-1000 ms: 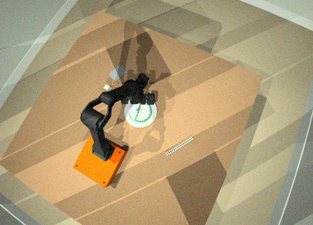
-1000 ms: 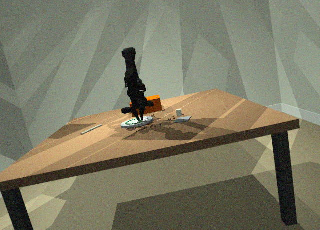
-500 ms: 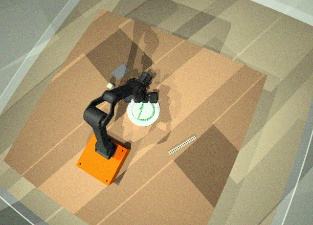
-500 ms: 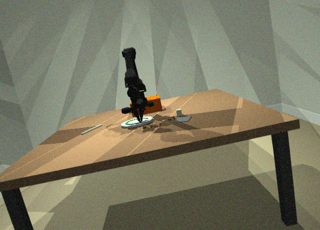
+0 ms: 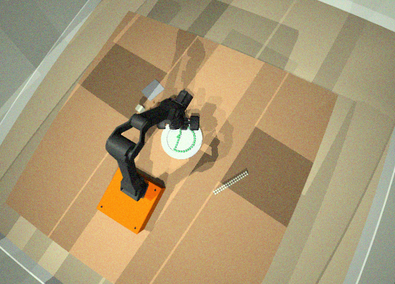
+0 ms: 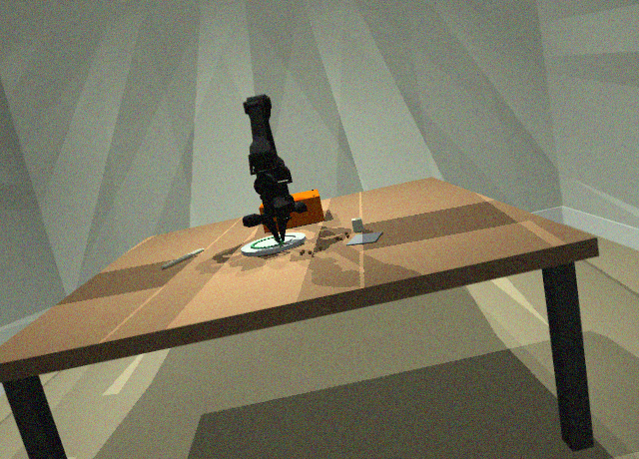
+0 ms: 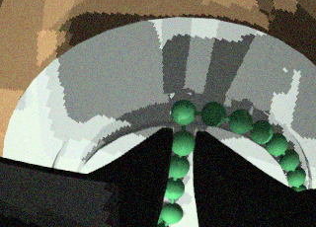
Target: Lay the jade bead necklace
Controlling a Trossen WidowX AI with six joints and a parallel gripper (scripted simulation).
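Now: the round bead board 5 cm behind my gripper tip, 2 cm to the right of it and 1 cm below it. Also, from my gripper tip: grey flat plate 22 cm to the left, 14 cm ahead, 1 cm below; small white cube 23 cm to the left, 2 cm ahead.
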